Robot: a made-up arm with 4 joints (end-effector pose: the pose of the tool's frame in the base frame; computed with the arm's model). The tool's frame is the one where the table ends. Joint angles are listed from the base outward.
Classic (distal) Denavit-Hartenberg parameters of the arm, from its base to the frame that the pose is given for. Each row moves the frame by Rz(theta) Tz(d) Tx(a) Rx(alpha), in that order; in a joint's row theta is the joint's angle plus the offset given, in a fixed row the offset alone. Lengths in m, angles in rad.
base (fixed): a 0; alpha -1.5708; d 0.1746; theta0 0
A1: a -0.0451; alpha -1.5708; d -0.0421; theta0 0
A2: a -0.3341; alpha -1.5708; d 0.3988; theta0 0
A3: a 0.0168; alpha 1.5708; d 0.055; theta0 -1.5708
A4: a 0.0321; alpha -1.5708; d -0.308; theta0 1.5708
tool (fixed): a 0; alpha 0; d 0.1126; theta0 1.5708
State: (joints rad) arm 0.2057 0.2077 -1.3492 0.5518
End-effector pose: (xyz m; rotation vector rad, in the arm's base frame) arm -0.3529 -0.0293 -0.4446 -0.3103 1.5499 0.2368
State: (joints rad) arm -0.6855 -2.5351 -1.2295 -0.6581
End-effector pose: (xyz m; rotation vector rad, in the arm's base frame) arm 0.5714 -0.0229 -0.2255 -1.5450 0.6065 1.1819
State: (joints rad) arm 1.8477 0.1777 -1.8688 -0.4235
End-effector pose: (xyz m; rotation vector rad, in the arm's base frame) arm -0.5732 -0.1078 0.7717 0.1570 -2.4585 0.7723
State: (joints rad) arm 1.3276 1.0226 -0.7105 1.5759
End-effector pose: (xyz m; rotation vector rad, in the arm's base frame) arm -0.5816 0.0657 0.0748 -1.1880 2.3665 0.5476
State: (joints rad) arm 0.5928 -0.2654 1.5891 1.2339
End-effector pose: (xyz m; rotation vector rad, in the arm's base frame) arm -0.4100 -0.1053 0.3401 -0.8824 -0.9117 -0.4848
